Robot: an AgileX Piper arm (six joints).
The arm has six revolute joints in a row. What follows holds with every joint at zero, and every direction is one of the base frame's.
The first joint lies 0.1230 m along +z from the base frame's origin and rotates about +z.
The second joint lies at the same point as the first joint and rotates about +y.
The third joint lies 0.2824 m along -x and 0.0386 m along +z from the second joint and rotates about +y.
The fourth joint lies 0.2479 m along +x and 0.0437 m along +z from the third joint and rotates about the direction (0.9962, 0, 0.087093).
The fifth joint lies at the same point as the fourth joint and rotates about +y.
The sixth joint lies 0.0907 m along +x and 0.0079 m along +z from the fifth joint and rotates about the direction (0.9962, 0, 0.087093).
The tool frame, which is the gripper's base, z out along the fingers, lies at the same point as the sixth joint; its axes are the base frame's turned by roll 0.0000, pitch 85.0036 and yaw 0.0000 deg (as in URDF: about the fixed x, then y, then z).
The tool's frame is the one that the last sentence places.
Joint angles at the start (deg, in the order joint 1, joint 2, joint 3, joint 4, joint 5, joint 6):
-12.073 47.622 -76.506 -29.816 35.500 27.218
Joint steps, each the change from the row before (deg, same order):
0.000 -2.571 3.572 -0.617 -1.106 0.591
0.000 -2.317 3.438 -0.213 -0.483 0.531
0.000 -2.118 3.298 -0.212 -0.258 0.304
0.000 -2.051 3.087 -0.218 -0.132 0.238
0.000 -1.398 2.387 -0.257 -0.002 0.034
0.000 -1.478 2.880 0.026 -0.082 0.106
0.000 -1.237 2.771 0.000 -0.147 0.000
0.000 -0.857 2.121 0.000 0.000 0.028
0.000 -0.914 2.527 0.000 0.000 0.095
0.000 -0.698 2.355 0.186 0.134 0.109
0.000 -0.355 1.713 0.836 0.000 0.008
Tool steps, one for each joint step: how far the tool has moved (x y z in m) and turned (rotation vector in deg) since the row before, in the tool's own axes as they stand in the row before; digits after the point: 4 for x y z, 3 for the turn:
0.0103 -0.0025 -0.0077 -0.163 -0.186 -0.203
0.0117 -0.0021 -0.0062 -0.083 0.591 0.035
0.0122 -0.0019 -0.0051 0.024 0.848 -0.208
0.0118 -0.0020 -0.0048 0.080 0.819 -0.238
0.0098 -0.0013 -0.0024 0.158 0.877 -0.463
0.0125 -0.0008 -0.0016 -0.004 1.277 -0.274
0.0124 -0.0004 -0.0003 -0.018 1.341 -0.438
0.0099 -0.0002 0.0004 0.044 1.211 -0.333
0.0120 -0.0001 0.0012 0.058 1.545 -0.365
0.0118 0.0002 0.0020 0.041 1.754 -0.208
0.0089 0.0009 0.0023 -0.336 1.527 0.324

